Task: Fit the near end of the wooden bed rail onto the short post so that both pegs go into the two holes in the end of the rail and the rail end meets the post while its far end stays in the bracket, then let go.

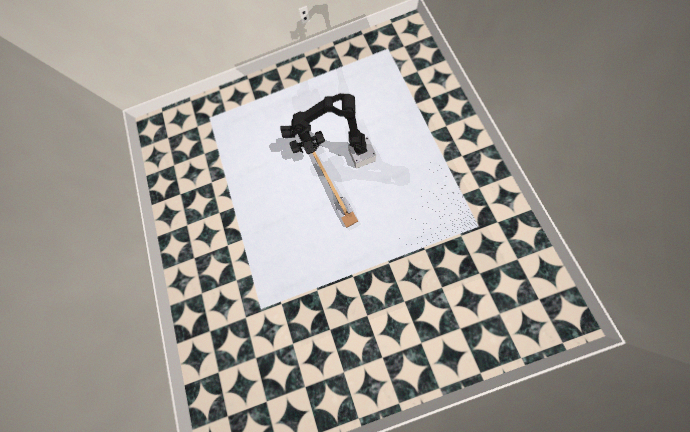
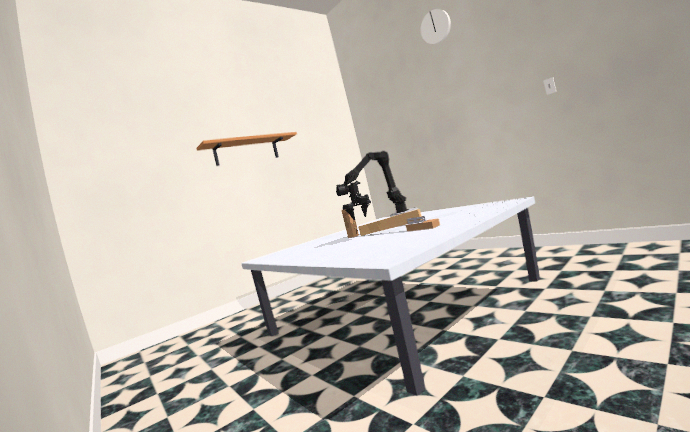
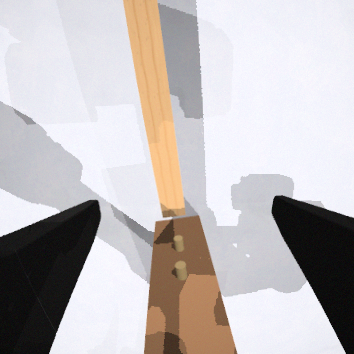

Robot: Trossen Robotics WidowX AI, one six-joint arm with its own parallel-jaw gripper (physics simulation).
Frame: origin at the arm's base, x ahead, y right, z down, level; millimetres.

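Seen in the pictures: gripper, fingertip midpoint: (image 2: 360, 218) (image 3: 187, 206); arm's base, link origin: (image 1: 360, 148) (image 2: 402, 211).
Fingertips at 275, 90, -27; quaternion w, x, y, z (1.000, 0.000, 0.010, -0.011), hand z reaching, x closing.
Note:
Pixels of each thing's top centre, then the offset from my fingertips to it, as dx, dy, dz. "spot": a spot on its surface instead. Level surfaces: height alone.
- short post, surface spot: (image 3: 167, 295) spot: -11, +74, +7
- wooden block, top centre: (image 2: 421, 221) (image 1: 345, 211) -67, -403, +72
- white table, surface height: dz +107
The wooden bed rail (image 1: 329, 181) (image 2: 387, 223) (image 3: 157, 120) slopes down from its far end, which is raised at the grey bracket (image 2: 416, 219), to its near end, low beside the foot of the post. How the far end sits in the bracket is too small to tell. The short post (image 2: 349, 223) (image 3: 167, 295) stands upright with a slight lean. Two pegs (image 3: 179, 257) stick out of its rail-side face, bare. The holes in the rail end are hidden. My gripper (image 1: 308, 145) (image 2: 356, 211) (image 3: 187, 206) is open and empty, pointing down around the post's top, its fingers wide apart on either side.
A wooden block (image 1: 350, 220) (image 2: 431, 223) lies under the bracket end of the rail. The arm's grey base (image 1: 363, 156) stands on the white table (image 1: 285, 254) (image 2: 325, 259), to one side of the rail. Shadows cross the table around the post.

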